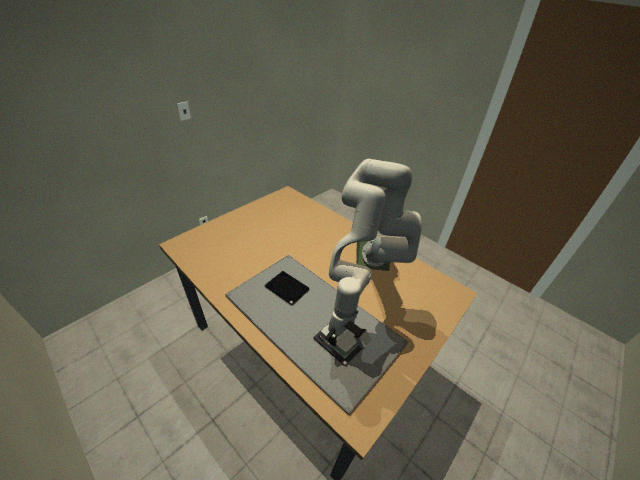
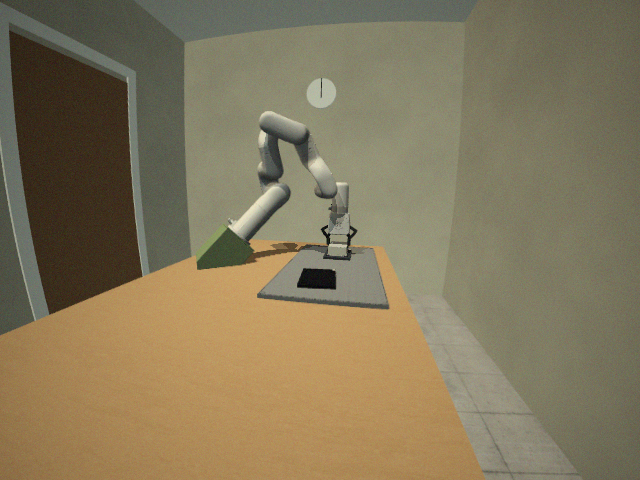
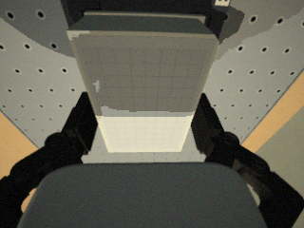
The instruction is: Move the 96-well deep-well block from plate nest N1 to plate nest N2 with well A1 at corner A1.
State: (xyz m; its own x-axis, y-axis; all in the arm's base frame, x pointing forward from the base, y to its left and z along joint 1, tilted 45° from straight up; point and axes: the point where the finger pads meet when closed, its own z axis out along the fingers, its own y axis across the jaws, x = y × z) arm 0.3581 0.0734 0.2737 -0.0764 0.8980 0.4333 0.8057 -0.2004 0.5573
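Now: the 96-well deep-well block 20 mm below my hand.
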